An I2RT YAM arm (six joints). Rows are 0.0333 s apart.
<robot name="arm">
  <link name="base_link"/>
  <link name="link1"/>
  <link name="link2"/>
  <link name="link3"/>
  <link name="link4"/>
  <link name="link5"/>
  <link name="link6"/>
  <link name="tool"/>
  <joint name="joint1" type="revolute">
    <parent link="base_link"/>
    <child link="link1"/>
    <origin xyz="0 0 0.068" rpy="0 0 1.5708"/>
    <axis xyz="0 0 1"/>
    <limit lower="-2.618" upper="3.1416"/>
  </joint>
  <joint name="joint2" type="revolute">
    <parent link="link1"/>
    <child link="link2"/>
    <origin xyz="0.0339 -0.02 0.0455" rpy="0 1.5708 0"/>
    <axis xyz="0 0 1"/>
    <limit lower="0" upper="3.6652"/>
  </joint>
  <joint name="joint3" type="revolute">
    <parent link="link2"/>
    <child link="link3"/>
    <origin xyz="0 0.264 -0.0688" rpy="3.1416 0 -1.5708"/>
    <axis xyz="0 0 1"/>
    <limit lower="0" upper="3.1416"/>
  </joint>
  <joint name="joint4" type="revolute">
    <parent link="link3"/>
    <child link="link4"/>
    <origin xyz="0.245 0.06 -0.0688" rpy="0 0 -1.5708"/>
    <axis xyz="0 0 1"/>
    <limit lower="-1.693" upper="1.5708"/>
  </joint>
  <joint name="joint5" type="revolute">
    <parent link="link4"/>
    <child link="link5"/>
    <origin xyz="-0.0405 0.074 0.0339" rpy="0 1.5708 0"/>
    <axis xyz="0 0 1"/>
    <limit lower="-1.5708" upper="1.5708"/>
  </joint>
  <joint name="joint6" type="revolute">
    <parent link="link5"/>
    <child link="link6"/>
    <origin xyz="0 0.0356 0.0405" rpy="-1.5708 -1.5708 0"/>
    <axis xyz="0 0 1"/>
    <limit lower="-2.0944" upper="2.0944"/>
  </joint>
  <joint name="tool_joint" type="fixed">
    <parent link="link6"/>
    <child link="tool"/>
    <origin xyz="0 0 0" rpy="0 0 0"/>
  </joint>
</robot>
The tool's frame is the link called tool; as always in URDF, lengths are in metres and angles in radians.
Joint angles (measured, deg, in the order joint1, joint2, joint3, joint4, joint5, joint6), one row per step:
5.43, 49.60, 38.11, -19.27, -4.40, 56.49
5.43, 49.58, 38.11, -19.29, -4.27, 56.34
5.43, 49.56, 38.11, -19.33, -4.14, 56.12
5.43, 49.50, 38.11, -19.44, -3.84, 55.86
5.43, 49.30, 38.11, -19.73, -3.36, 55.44
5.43, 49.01, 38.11, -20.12, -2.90, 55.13
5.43, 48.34, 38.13, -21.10, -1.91, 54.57
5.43, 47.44, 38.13, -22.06, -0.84, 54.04
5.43, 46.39, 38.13, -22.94, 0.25, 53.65
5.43, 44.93, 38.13, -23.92, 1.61, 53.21
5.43, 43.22, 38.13, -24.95, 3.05, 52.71
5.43, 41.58, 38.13, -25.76, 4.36, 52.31
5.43, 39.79, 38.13, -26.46, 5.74, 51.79
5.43, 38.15, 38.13, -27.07, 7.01, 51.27
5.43, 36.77, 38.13, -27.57, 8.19, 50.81
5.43, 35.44, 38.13, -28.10, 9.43, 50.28
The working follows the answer.
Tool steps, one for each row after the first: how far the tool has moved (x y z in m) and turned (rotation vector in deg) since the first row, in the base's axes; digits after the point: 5 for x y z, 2 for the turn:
-0.00006, -0.00009, 0.00003, -0.19, -0.03, -0.04
-0.00014, -0.00018, 0.00002, -0.45, -0.05, -0.03
-0.00038, -0.00038, 0.00001, -0.83, -0.05, -0.16
-0.00116, -0.00076, 0.00014, -1.43, -0.05, -0.36
-0.00228, -0.00115, 0.00037, -1.94, -0.01, -0.59
-0.00497, -0.00202, 0.00087, -2.96, 0.17, -1.14
-0.00829, -0.00301, 0.00194, -3.96, 0.12, -1.79
-0.01197, -0.00404, 0.00351, -4.84, -0.12, -2.52
-0.01691, -0.00536, 0.00600, -5.85, -0.68, -3.49
-0.02268, -0.00680, 0.00893, -6.93, -1.43, -4.51
-0.02813, -0.00814, 0.01188, -7.82, -2.30, -5.49
-0.03399, -0.00955, 0.01522, -8.80, -3.42, -6.51
-0.03943, -0.01086, 0.01816, -9.71, -4.48, -7.45
-0.04405, -0.01203, 0.02054, -10.54, -5.36, -8.35
-0.04861, -0.01322, 0.02265, -11.46, -6.16, -9.26

Tool pose at each row, in the base's axes (x y z in m, rotation vector in deg; rounded; the steps above come from the unrounded poses):
0.19390, 0.02117, 0.26854, 51.63, 114.46, 40.85
0.19384, 0.02109, 0.26857, 51.54, 114.45, 40.64
0.19376, 0.02100, 0.26856, 51.38, 114.48, 40.38
0.19352, 0.02079, 0.26855, 51.27, 114.48, 39.91
0.19274, 0.02042, 0.26868, 51.10, 114.48, 39.15
0.19161, 0.02002, 0.26891, 51.04, 114.47, 38.48
0.18893, 0.01915, 0.26941, 51.05, 114.47, 37.04
0.18561, 0.01817, 0.27048, 51.02, 114.23, 35.64
0.18193, 0.01714, 0.27205, 51.06, 113.72, 34.39
0.17698, 0.01582, 0.27454, 51.06, 112.83, 32.99
0.17122, 0.01437, 0.27747, 50.97, 111.73, 31.56
0.16577, 0.01304, 0.28042, 50.88, 110.52, 30.39
0.15990, 0.01162, 0.28376, 50.64, 109.08, 29.21
0.15447, 0.01032, 0.28670, 50.39, 107.74, 28.12
0.14984, 0.00915, 0.28908, 50.23, 106.55, 27.09
0.14529, 0.00795, 0.29119, 50.09, 105.44, 25.92

